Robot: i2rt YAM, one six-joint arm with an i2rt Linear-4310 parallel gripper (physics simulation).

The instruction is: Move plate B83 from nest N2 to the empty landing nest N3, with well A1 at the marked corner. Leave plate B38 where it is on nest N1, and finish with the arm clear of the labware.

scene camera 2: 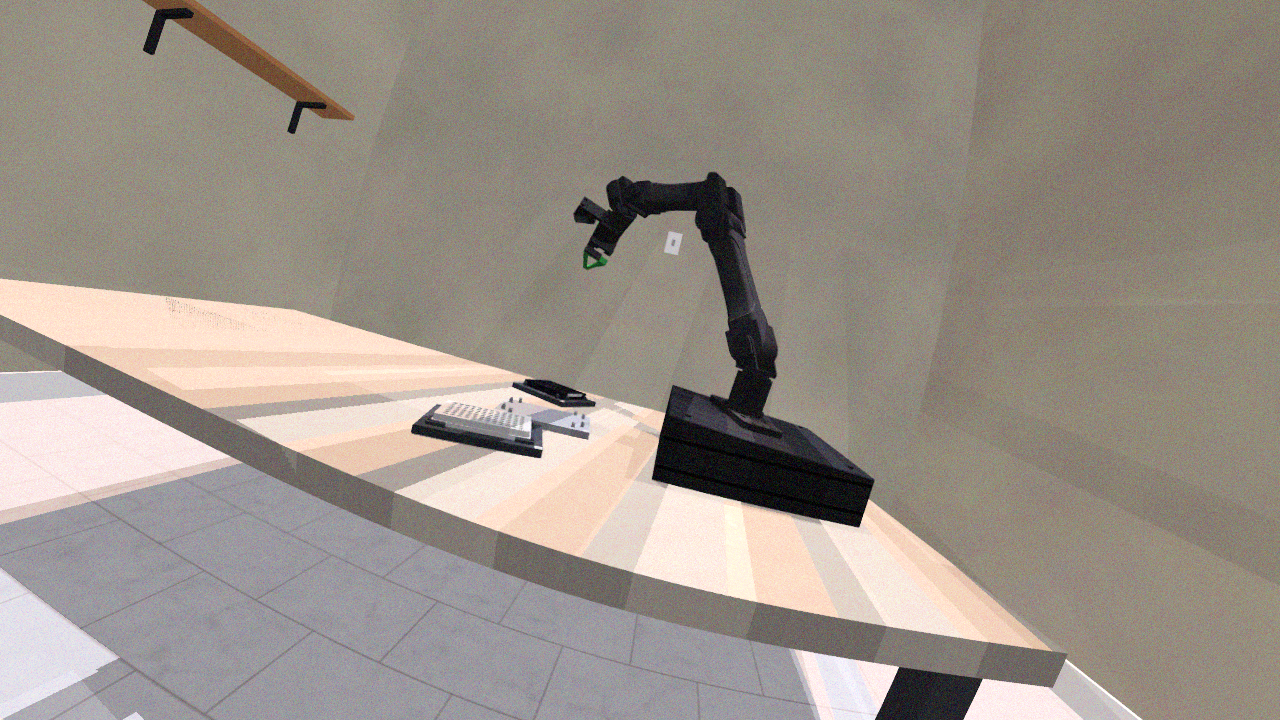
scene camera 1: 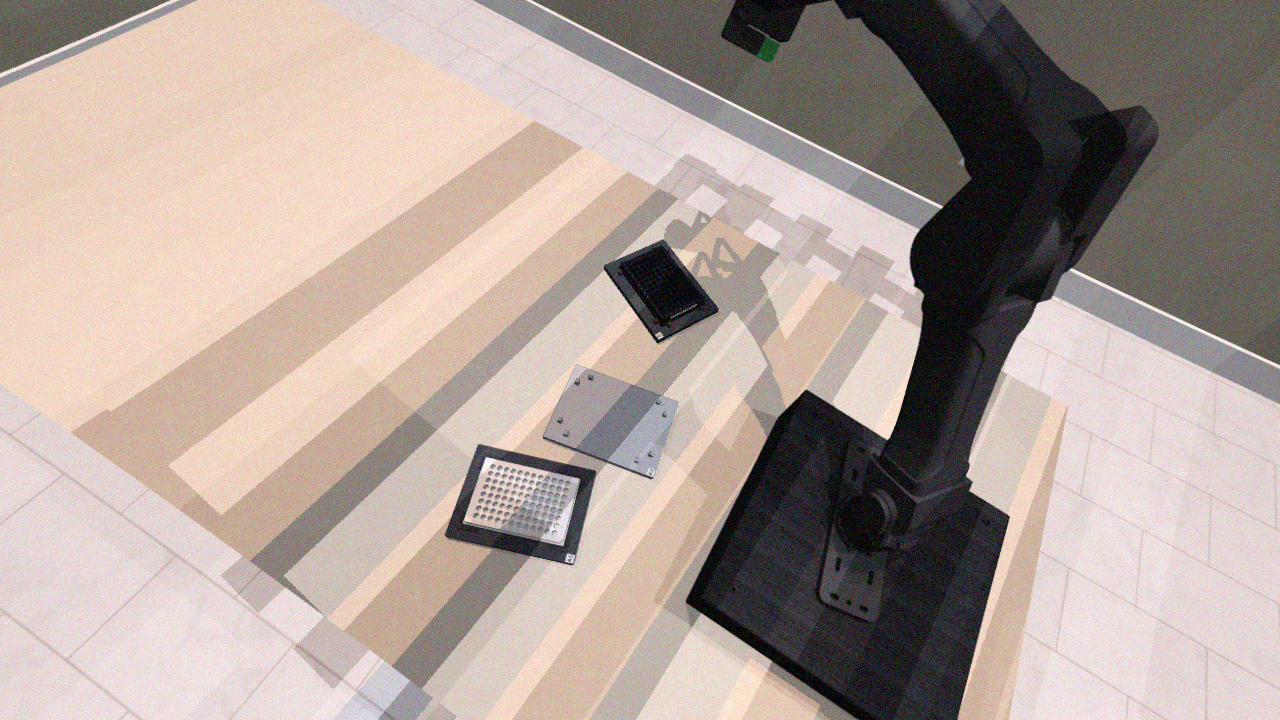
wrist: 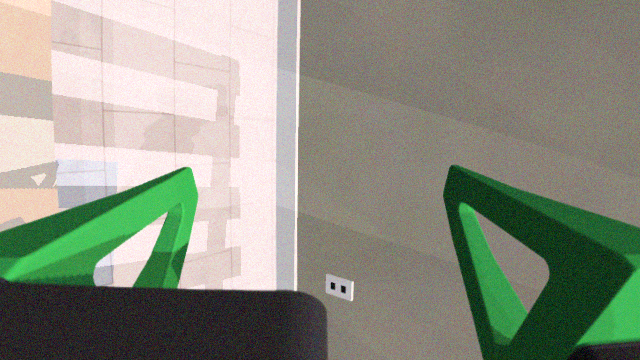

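The empty grey nest [scene camera 1: 617,420] [scene camera 2: 562,420] has small corner posts and lies between two dark nests. A white well plate [scene camera 1: 523,499] [scene camera 2: 483,419] sits flat on one dark nest [scene camera 1: 580,512] [scene camera 2: 478,442]. A black well plate [scene camera 1: 662,280] [scene camera 2: 554,389] sits on the other dark nest [scene camera 1: 631,292] [scene camera 2: 581,402]. Plate and nest labels are too small to read. My gripper [scene camera 2: 594,259] [wrist: 320,180] is open, with no labware between its green fingers, high above the table and away from the plates. In scene camera 1 it is partly cut off at the top.
The arm's black base block [scene camera 1: 760,573] [scene camera 2: 760,474] stands on the striped table [scene camera 1: 295,295] [scene camera 2: 554,528], to the right of the nests. A wooden shelf [scene camera 2: 250,60] is on the wall at upper left. The wrist view shows floor, wall and a white outlet [wrist: 339,287].
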